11 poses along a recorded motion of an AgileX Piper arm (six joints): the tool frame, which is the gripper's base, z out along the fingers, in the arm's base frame.
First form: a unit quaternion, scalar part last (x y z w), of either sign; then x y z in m.
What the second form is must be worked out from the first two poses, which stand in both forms.
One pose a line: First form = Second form
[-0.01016 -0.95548 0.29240 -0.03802 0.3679 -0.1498 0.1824] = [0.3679 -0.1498 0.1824 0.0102 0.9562 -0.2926 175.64]
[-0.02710 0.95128 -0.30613 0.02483 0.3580 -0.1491 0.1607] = [0.3580 -0.1491 0.1607 -0.0271 0.9516 -0.3062 177.15]
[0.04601 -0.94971 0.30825 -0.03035 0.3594 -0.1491 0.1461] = [0.3594 -0.1491 0.1461 -0.0460 0.9501 -0.3084 176.52]
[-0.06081 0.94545 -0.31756 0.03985 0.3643 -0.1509 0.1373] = [0.3643 -0.1509 0.1373 -0.0609 0.9462 -0.3178 175.43]
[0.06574 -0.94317 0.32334 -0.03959 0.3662 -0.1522 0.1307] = [0.3662 -0.1522 0.1307 -0.0658 0.9439 -0.3236 175.46]
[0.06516 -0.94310 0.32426 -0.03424 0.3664 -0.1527 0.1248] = [0.3664 -0.1527 0.1248 -0.0652 0.9437 -0.3245 176.08]
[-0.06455 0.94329 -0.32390 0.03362 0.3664 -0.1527 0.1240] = [0.3664 -0.1527 0.1240 -0.0646 0.9438 -0.3241 176.15]
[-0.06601 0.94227 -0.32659 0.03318 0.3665 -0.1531 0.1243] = [0.3665 -0.1531 0.1243 -0.0660 0.9428 -0.3268 176.20]
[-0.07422 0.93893 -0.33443 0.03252 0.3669 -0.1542 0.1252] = [0.3669 -0.1542 0.1252 -0.0743 0.9394 -0.3346 176.27]
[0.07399 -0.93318 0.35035 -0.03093 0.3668 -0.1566 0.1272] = [0.3668 -0.1566 0.1272 -0.0740 0.9336 -0.3505 176.46]
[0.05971 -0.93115 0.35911 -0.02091 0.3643 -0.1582 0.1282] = [0.3643 -0.1582 0.1282 -0.0597 0.9314 -0.3592 177.60]
